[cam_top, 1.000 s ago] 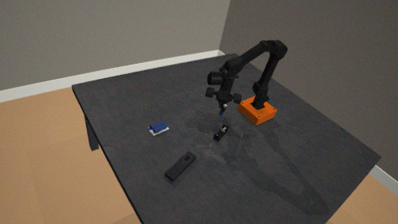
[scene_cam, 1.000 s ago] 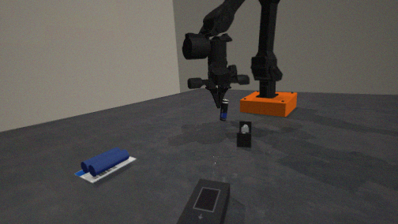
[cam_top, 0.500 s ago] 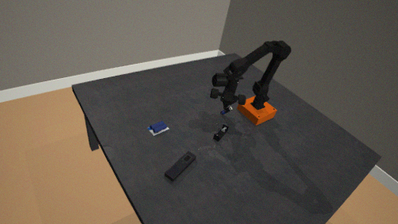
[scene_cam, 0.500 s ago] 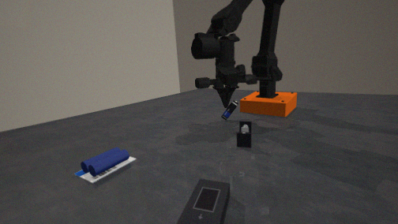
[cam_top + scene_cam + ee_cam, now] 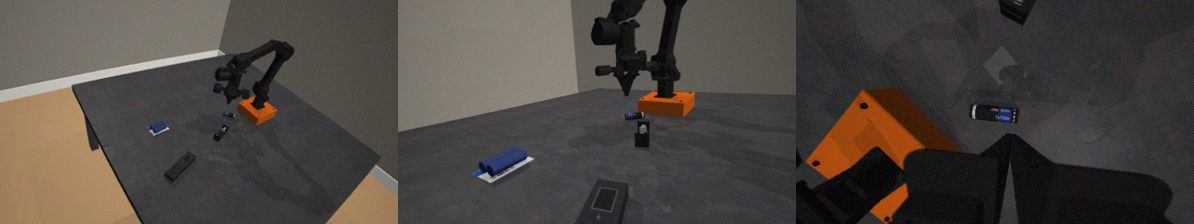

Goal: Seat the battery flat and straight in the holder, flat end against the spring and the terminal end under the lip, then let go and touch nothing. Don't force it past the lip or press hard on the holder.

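Now: gripper tip 7 cm above the battery, 2 cm to the right of it and 2 cm past it. The rest, counted from my gripper tip: white card: 38 cm ahead, 7 cm below, 4 cm to the right; flat black box: 40 cm ahead, 21 cm to the left, 7 cm below.
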